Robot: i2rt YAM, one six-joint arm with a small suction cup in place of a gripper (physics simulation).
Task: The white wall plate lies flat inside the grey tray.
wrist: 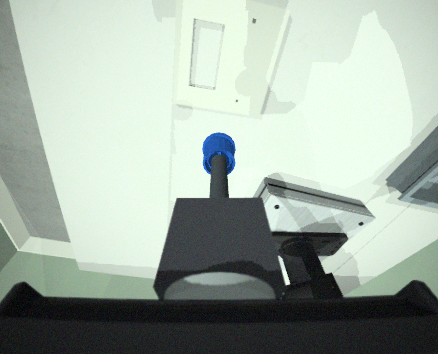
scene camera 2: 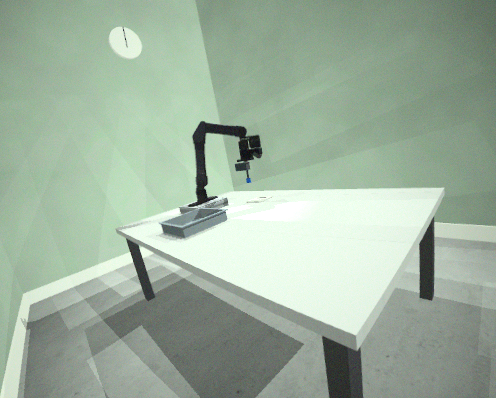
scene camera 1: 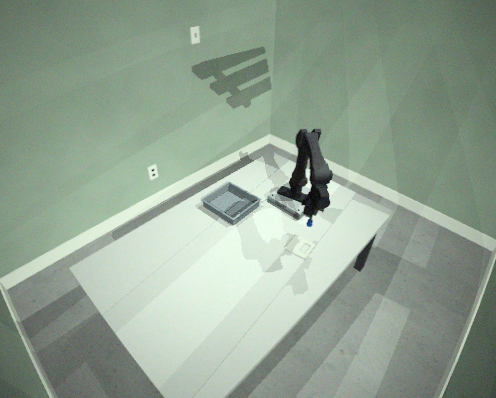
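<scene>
The white wall plate (scene camera 1: 293, 245) (scene camera 2: 258, 200) (wrist: 235, 75) lies flat on the table, with a rectangular opening and small screw holes. The grey tray (scene camera 1: 217, 214) (scene camera 2: 172, 231) (wrist: 419, 162) stands on the table near the arm's base, and no plate shows inside it in scene camera 1. My gripper, a blue suction cup (scene camera 1: 309, 223) (scene camera 2: 248, 180) (wrist: 219, 150), is open and holds nothing. It hangs in the air above the table, on the arm-base side of the wall plate in the wrist view. Only a corner of the tray shows in the wrist view.
The arm's silver base plate (scene camera 1: 284, 206) (scene camera 2: 218, 203) (wrist: 310, 210) lies on the white table (scene camera 1: 175, 300) (scene camera 2: 310, 260) between the tray and the wall plate's side. The tray's raised walls stand above the table. Green walls rise behind the arm.
</scene>
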